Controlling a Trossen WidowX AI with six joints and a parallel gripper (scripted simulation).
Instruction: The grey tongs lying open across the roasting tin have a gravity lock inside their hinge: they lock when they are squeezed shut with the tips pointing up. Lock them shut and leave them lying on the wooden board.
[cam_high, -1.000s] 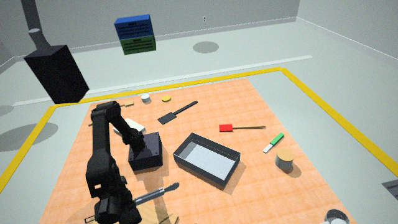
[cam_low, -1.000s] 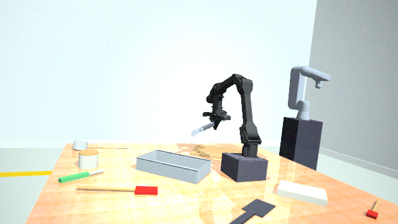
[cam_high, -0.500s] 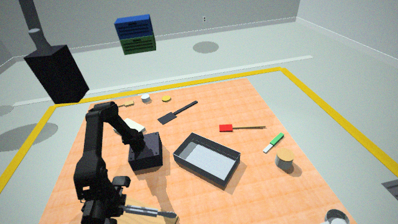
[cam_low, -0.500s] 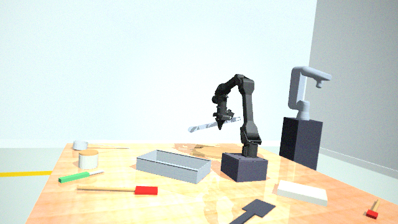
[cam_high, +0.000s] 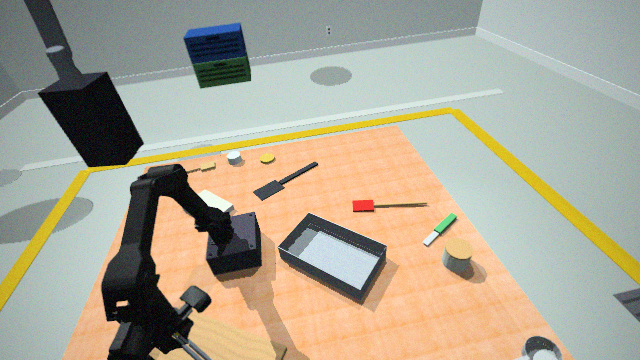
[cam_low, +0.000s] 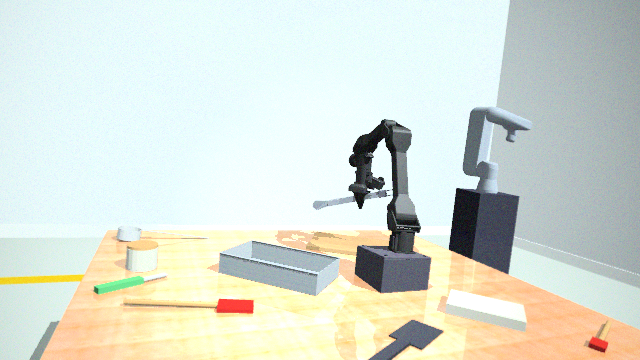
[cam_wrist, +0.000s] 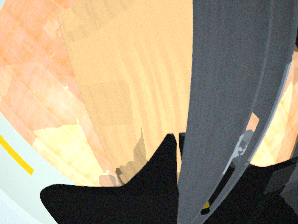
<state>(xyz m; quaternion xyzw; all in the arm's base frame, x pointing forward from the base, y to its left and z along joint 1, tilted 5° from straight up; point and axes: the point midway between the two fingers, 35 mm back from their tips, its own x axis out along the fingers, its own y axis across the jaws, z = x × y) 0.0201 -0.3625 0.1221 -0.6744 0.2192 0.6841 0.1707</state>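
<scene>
Right now the wooden board is 150 mm below my gripper tip. From my gripper tip the other things lie so: white block: 160 mm behind, 600 mm to the left, 140 mm below; black spatula: 140 mm ahead, 750 mm to the left, 150 mm below; roasting tin: 340 mm ahead, 330 mm to the left, 120 mm below.
</scene>
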